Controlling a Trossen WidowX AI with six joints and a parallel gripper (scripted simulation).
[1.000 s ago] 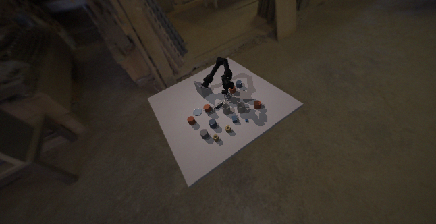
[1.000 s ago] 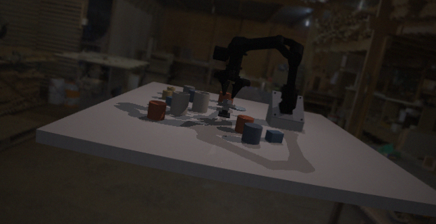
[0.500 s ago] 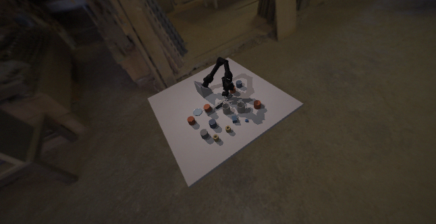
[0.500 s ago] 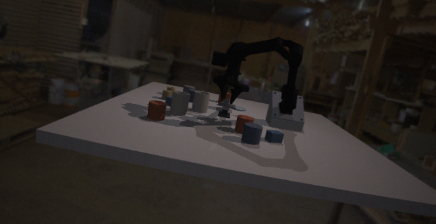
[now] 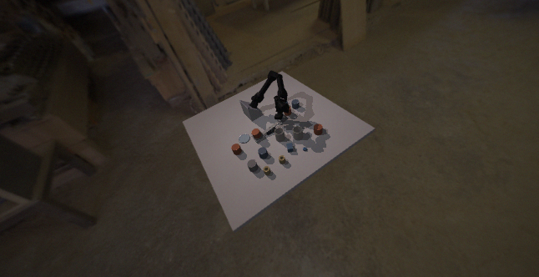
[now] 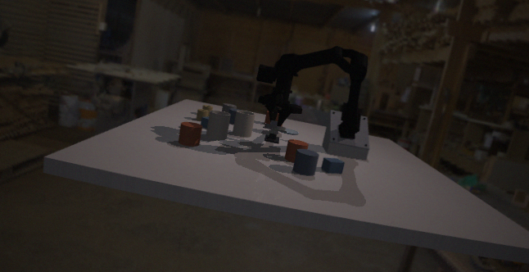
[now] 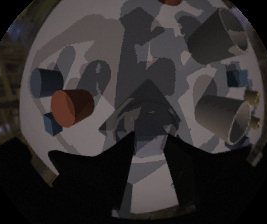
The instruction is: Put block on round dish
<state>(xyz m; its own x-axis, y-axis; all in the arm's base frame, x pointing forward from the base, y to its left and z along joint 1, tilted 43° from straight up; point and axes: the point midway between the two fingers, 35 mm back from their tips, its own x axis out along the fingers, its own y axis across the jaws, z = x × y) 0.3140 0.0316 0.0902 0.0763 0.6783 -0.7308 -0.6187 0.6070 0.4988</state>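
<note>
The round blue-grey dish lies 12 cm behind my gripper tip, 35 cm to the right of it and 8 cm below it. Round my gripper tip: dark balance 1 cm behind, 12 cm to the right, 6 cm below.
</note>
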